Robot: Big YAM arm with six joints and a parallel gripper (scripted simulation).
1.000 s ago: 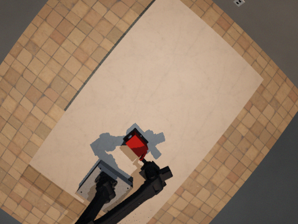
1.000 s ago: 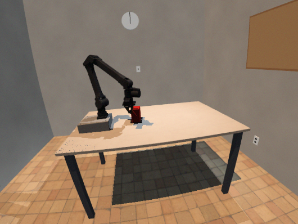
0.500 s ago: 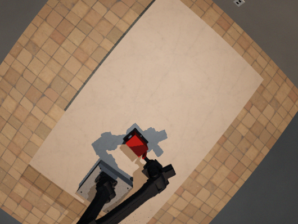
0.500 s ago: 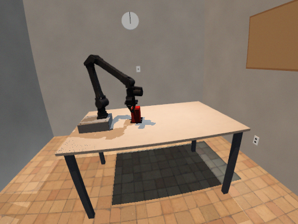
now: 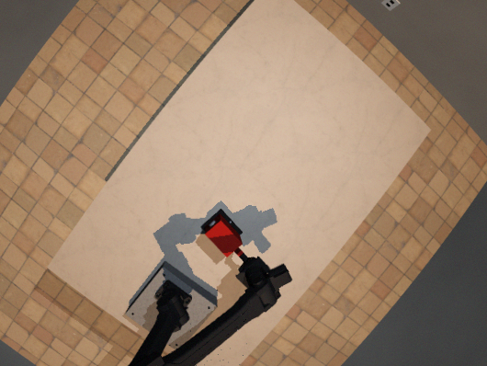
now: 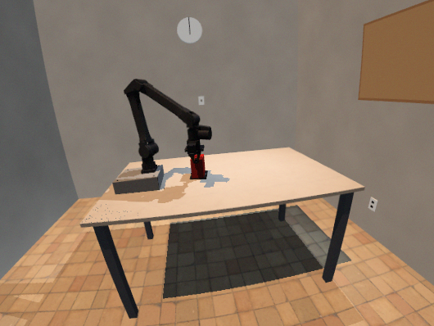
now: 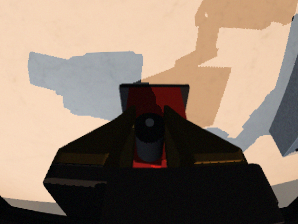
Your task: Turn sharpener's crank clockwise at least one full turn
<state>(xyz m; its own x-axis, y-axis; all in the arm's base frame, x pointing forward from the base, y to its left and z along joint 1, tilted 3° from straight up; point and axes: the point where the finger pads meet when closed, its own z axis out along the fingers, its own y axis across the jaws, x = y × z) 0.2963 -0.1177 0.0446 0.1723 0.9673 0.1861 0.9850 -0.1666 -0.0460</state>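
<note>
The dark handle knob is 20 mm to the left of my hand.
</note>
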